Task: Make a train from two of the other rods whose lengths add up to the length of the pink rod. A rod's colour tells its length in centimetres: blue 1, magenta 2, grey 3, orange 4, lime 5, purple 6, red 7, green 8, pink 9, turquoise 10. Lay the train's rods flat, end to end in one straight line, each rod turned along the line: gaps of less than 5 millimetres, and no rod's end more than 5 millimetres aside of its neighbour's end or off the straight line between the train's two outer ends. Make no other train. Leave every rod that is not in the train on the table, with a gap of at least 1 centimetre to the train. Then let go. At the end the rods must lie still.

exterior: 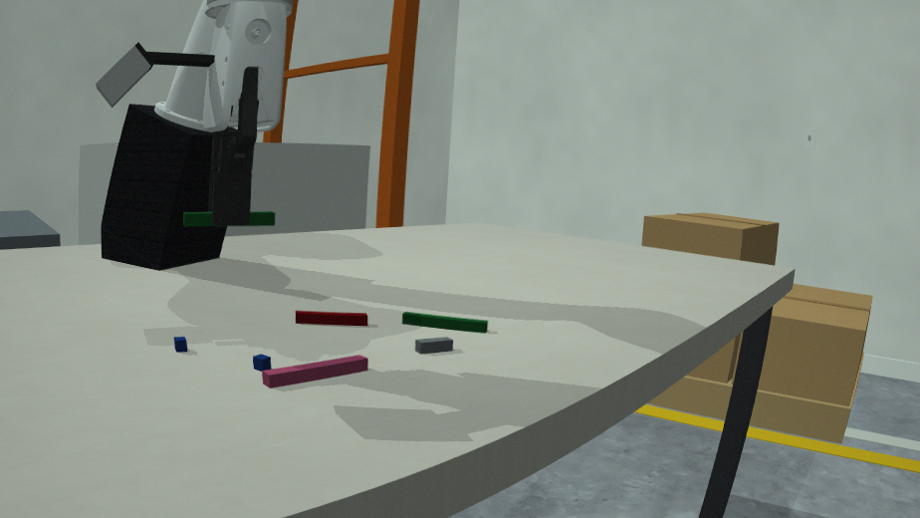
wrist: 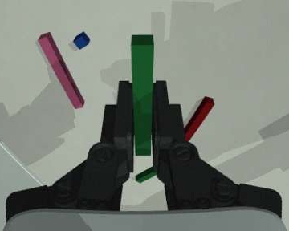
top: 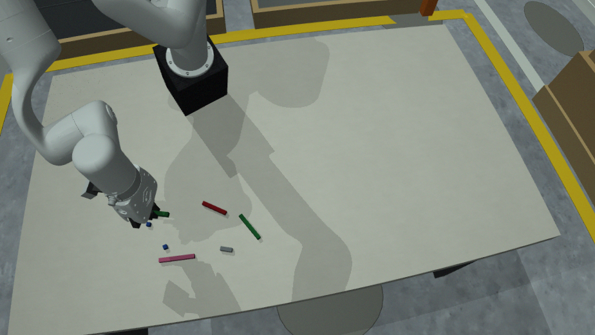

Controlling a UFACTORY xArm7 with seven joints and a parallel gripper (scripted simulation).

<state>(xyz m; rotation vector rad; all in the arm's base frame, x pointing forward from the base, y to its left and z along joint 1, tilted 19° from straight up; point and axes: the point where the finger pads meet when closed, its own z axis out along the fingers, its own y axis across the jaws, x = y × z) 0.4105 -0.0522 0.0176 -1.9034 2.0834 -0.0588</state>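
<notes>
Now: the pink rod 12 cm below my hand, 8 cm ahead of it and 4 cm to the left of it. From my hand the other things lie so: grey rod: 17 cm to the left, 12 cm below, 5 cm ahead; red rod: 12 cm to the left, 12 cm below, 5 cm behind.
</notes>
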